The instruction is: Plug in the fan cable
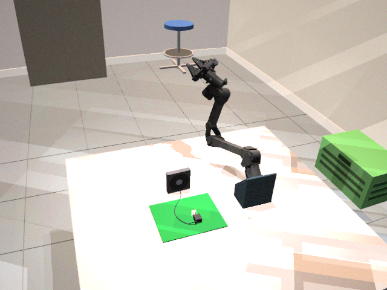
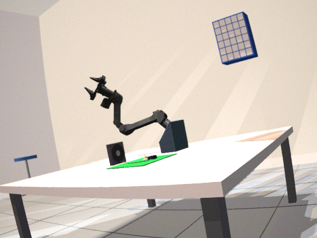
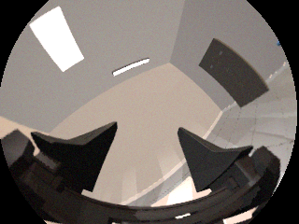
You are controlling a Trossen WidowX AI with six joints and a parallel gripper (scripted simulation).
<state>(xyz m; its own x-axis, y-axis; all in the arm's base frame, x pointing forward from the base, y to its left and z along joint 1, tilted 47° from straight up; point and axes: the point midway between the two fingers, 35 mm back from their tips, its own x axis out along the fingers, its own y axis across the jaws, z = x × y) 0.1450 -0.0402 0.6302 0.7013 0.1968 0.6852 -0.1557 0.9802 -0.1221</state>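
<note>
The dark plug lies 56 cm to the left of my gripper tip, 55 cm below it and 10 cm ahead of it. Round my gripper tip: green board: 57 cm below, 52 cm to the left, 14 cm ahead; pale four-pin header: 56 cm below, 52 cm to the left, 11 cm ahead; black fan: 50 cm below, 33 cm to the left, 14 cm ahead.
</note>
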